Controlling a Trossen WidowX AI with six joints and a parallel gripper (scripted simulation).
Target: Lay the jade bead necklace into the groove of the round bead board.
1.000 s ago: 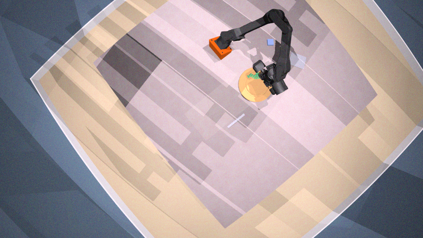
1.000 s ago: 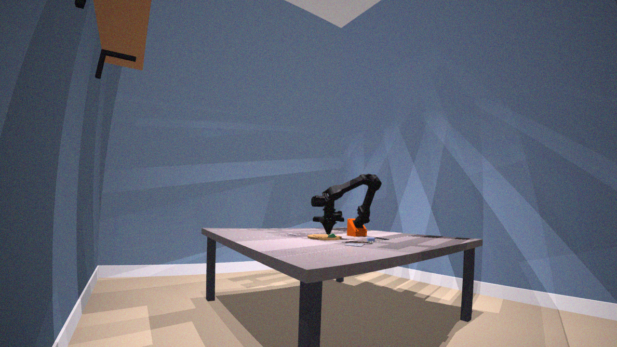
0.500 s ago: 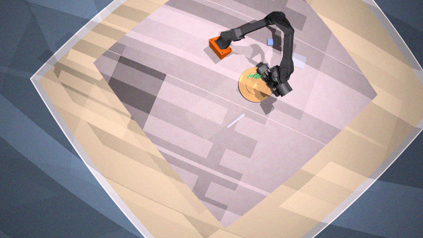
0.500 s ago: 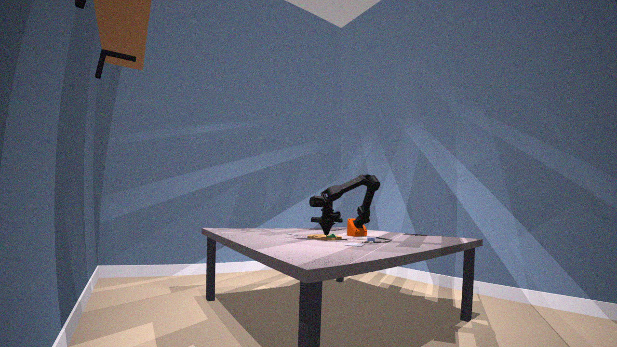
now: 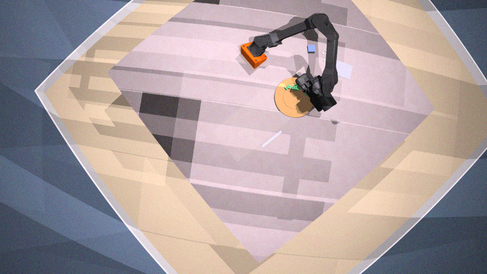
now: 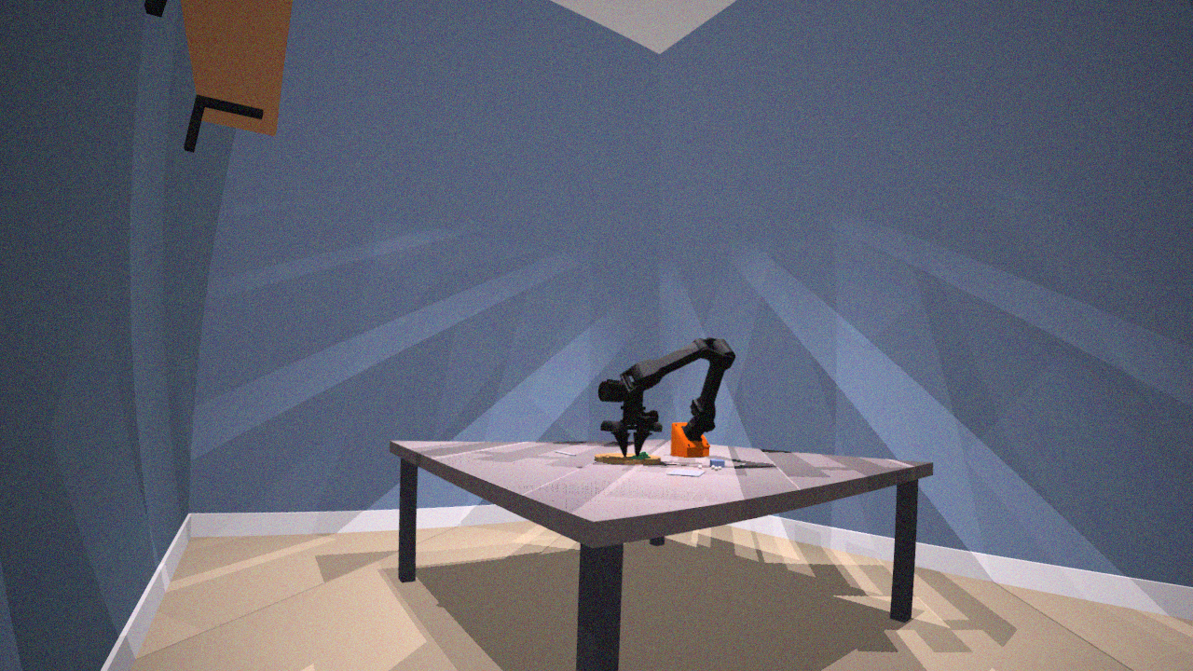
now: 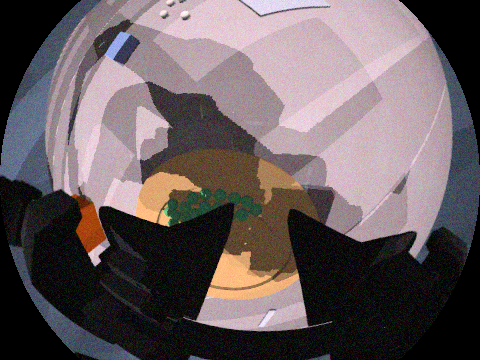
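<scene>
My gripper tip is 6 cm to the left of the round tan bead board, 3 cm past it and 1 cm above it. From my gripper tip the other things lie so: white strip: 27 cm to the right, 7 cm ahead, 2 cm below; then pale square sheet: 24 cm to the left, 2 cm below, 1 cm behind; then blue cube: 19 cm behind, 16 cm to the left, 1 cm below.
</scene>
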